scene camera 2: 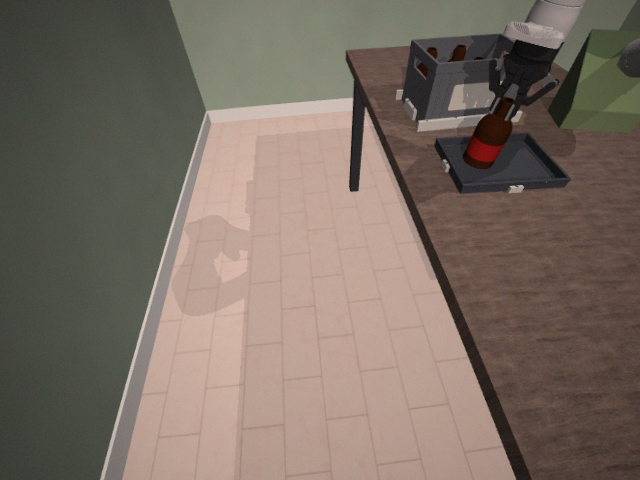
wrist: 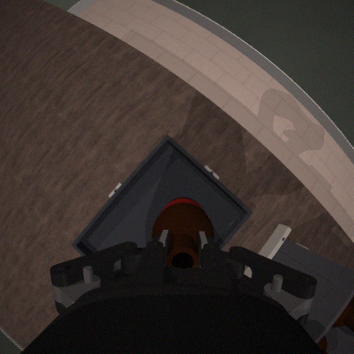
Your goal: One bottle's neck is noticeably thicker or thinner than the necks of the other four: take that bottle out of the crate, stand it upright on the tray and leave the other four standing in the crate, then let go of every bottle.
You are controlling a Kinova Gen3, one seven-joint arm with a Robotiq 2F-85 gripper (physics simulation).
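Seen in the pictures: gripper, fingertip midpoint: (scene camera 2: pixel 499 116) (wrist: pixel 182 239); arm's base, link origin: (scene camera 2: pixel 638 58).
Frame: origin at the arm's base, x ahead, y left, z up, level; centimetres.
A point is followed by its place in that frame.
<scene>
My gripper (scene camera 2: pixel 503 108) @(x 42.7, y 22.2, z -4.3 cm) (wrist: pixel 182 239) @(x 42.7, y 22.2, z -4.3 cm) is shut on the neck of a brown bottle (scene camera 2: pixel 491 131) @(x 44.4, y 24.6, z -6.5 cm) (wrist: pixel 182 222) @(x 43.8, y 23.4, z -4.7 cm) with a red label. The bottle is close to upright, mouth up, over the left part of the dark tray (scene camera 2: pixel 532 161) @(x 29.3, y 21.8, z -16.5 cm) (wrist: pixel 135 215) @(x 37.3, y 27.1, z -16.5 cm). Its base is at or just above the tray floor; I cannot tell if they touch. The grey crate (scene camera 2: pixel 442 98) @(x 50.0, y 5.1, z -8.3 cm) (wrist: pixel 310 270) @(x 51.1, y 5.3, z -6.0 cm) stands behind the tray in the scene view. Brown bottle necks show in it, among them one neck (scene camera 2: pixel 459 53) @(x 43.5, y -8.9, z -2.0 cm) at its middle and another (scene camera 2: pixel 431 52) @(x 51.9, y -7.4, z -1.2 cm) at its left; the walls hide the rest.
White blocks (scene camera 2: pixel 444 124) @(x 47.7, y 5.9, z -15.4 cm) (wrist: pixel 276 242) @(x 51.8, y 6.6, z -14.2 cm) sit along the crate's base, close to the tray. A green angular box (scene camera 2: pixel 599 87) @(x 8.1, y 3.1, z -6.3 cm) stands right of the crate in the scene view. The table's long edge (scene camera 2: pixel 436 258) @(x 59.3, y 50.6, z -17.8 cm) runs past the tray's left side, with the tiled floor below.
</scene>
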